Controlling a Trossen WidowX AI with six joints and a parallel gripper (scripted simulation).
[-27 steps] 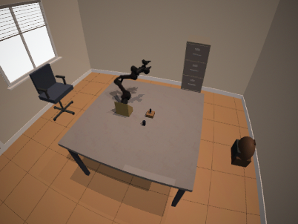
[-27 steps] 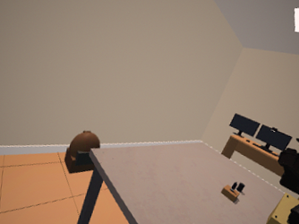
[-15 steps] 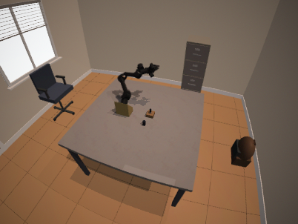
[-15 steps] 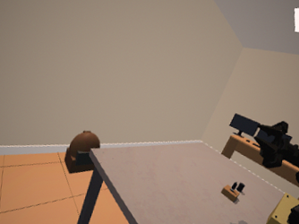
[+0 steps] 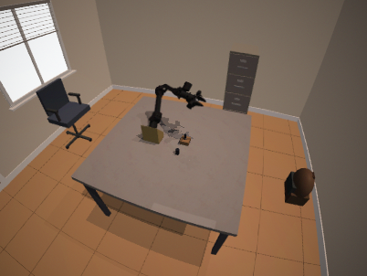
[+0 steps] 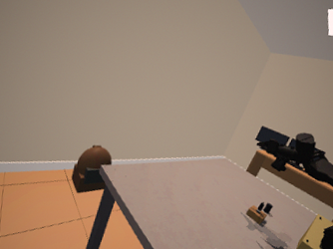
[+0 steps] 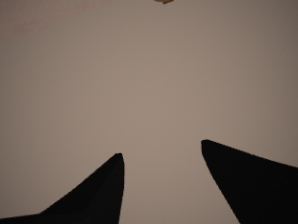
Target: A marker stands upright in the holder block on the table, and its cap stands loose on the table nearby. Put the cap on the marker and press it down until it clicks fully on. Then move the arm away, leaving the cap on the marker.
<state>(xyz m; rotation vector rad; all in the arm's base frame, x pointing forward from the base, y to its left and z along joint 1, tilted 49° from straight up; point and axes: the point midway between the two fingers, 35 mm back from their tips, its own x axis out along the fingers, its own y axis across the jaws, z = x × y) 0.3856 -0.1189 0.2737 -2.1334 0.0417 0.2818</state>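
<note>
Right now the dark cap is 330 mm below my gripper tip, 240 mm to the right of it and 140 mm behind it. Also, from my gripper tip: holder block (340 mm below, 130 mm behind, 90 mm to the right).
</note>
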